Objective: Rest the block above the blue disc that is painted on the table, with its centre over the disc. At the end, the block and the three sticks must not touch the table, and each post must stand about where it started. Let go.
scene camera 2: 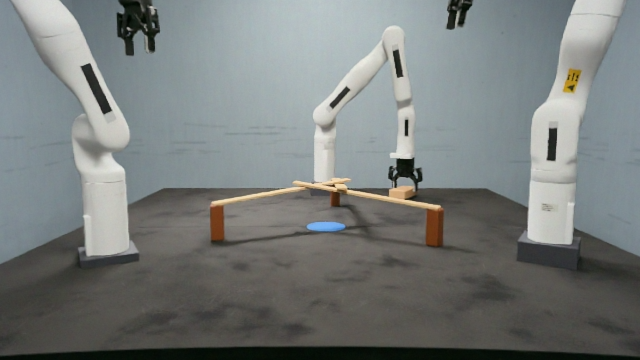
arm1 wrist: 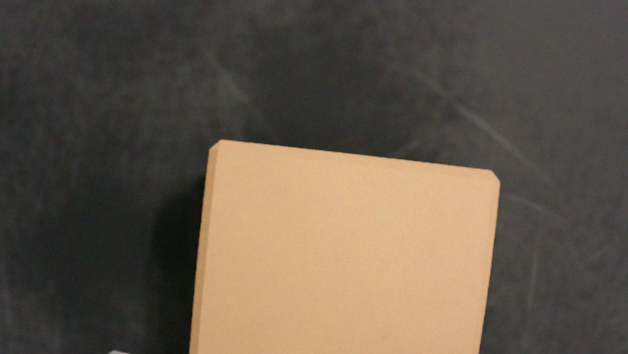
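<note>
The tan block (arm1 wrist: 345,250) (scene camera 2: 401,193) lies on the table at the back right in scene camera 2. Arm1's wrist view shows it close below, with a pale fingertip at the lower left, apart from the block; the other finger is hidden. The back arm's gripper (scene camera 2: 405,186) is low over the block, fingers spread. The left arm's gripper (scene camera 2: 139,46) hangs high, open. The right arm's gripper (scene camera 2: 456,22) hangs high; its opening is unclear. Three sticks (scene camera 2: 255,194) (scene camera 2: 390,198) (scene camera 2: 341,188) cross above the blue disc's (scene camera 2: 326,227) far side, on brown posts (scene camera 2: 217,223) (scene camera 2: 434,227) (scene camera 2: 335,200).
The left arm's base (scene camera 2: 108,256) stands beyond the left post, and the right arm's base (scene camera 2: 548,252) beyond the right post. The back arm's column (scene camera 2: 324,155) rises behind the crossing sticks. The dark table (scene camera 2: 320,300) runs between the arms, with blue walls (scene camera 2: 240,75) around.
</note>
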